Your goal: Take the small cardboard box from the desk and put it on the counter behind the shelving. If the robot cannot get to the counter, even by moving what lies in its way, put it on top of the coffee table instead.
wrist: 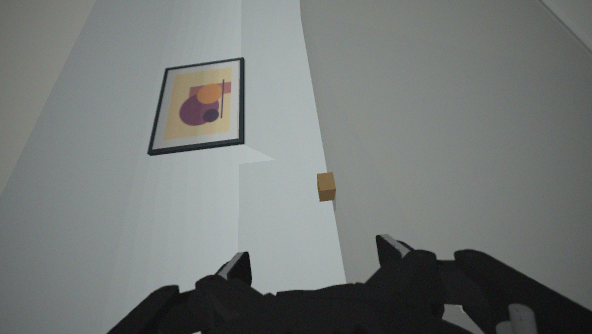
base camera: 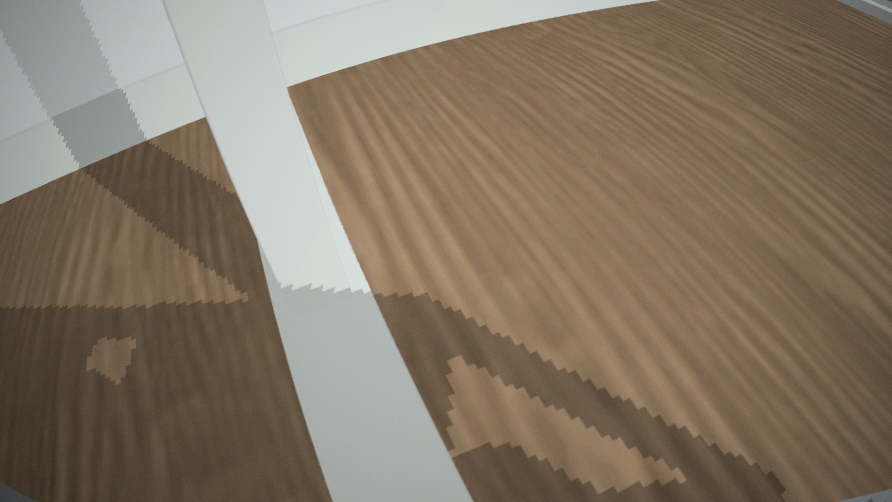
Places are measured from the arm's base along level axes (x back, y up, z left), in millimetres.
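Where they show: gripper, between the fingertips: [wrist: 313, 257].
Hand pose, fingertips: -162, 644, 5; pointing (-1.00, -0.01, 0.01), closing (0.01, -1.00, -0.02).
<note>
After its pixels a point has its place, as x, y, z.
The small cardboard box [wrist: 326, 186] {-704, 581, -4} is a brown block right of centre in the wrist view, at the border between the pale wall and a broad grey surface [wrist: 450, 140] {-147, 554, -61} that looks like the desk top. My gripper [wrist: 313, 257] {-162, 644, 5} is open and empty at the bottom of the wrist view. The box shows beyond the fingertips, a little right of midway between them, with a gap. The box and gripper do not show in the base camera view. The counter, shelving and coffee table do not show in either view.
A white post [base camera: 268, 187] {-356, -248, 138}, like a furniture leg, stands close before the base camera. Wood floor [base camera: 593, 187] {-509, -396, -106} lies on both sides of it, with a white wall base [base camera: 405, 28] {-869, -358, 99} behind. A framed picture [wrist: 200, 107] {-1088, 1115, -439} hangs on the pale wall [wrist: 280, 100] {-1108, 718, -428}.
</note>
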